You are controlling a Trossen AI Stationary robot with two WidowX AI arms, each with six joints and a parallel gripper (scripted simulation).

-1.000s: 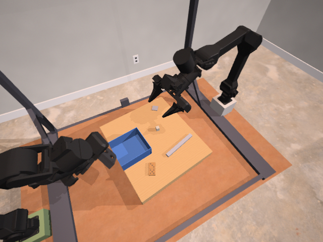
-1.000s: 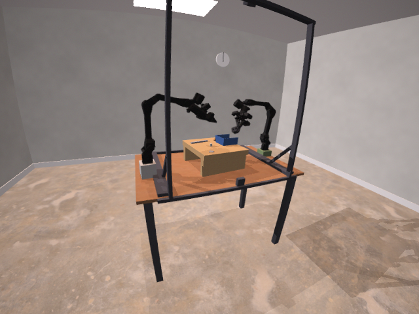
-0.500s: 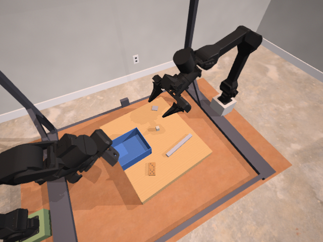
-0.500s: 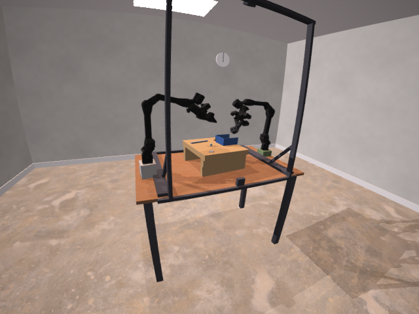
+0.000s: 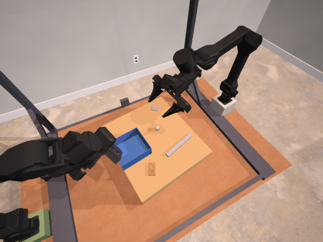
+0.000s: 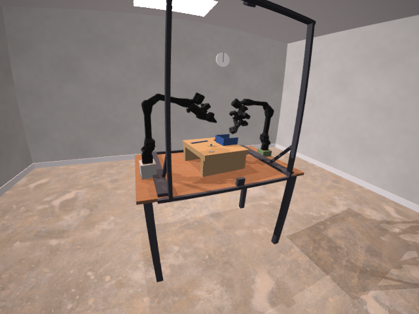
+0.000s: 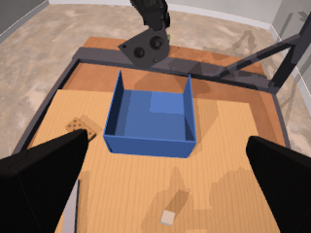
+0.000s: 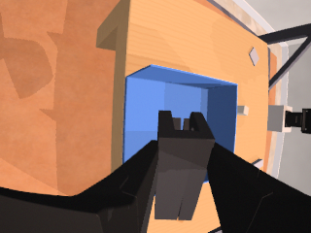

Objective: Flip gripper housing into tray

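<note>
The gripper housing lies 5 cm below my right hand and 3 cm to the left of it. Round my right hand: wooden platform: 22 cm to the left, 21 cm below, 1 cm behind; then blue tray: 13 cm to the left, 13 cm below, 1 cm behind; then small cube: 26 cm to the left, 14 cm below, 4 cm behind.
</note>
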